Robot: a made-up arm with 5 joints.
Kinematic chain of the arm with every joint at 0, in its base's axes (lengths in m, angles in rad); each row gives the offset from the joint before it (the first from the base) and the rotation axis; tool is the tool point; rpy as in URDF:
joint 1: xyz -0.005 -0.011 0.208 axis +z
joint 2: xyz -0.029 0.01 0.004 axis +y
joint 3: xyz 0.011 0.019 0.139 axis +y
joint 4: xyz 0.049 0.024 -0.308 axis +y
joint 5: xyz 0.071 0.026 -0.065 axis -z
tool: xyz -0.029 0.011 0.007 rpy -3.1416 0 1.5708
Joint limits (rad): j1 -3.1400..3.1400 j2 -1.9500..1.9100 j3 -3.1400..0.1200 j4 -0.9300..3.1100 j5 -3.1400..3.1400
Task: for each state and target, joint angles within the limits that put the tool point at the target. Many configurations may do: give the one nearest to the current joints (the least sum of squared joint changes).
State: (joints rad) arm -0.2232 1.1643 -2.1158 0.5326 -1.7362
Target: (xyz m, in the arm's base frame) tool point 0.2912 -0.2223 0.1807
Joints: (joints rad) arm -0.7620 0.2081 -1.2691 1.0520 -1.4438
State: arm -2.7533 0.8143 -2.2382 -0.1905 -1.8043
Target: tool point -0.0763 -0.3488 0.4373
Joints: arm -1.9183 0.4561 -1.9178 -0.9300 -1.9017
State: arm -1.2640 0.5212 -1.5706 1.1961 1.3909
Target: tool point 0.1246 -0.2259 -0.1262
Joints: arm -1.4769 1.1448 -1.3861 1.1523 1.4809
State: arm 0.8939 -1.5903 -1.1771 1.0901 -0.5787
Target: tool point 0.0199 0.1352 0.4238
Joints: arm 0.8955 -1.5664 -0.5982 1.3874 -0.5915
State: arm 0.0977 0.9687 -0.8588 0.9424 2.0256
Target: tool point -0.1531 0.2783 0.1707
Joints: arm -0.7815 1.6184 -0.0098 1.0994 1.9877
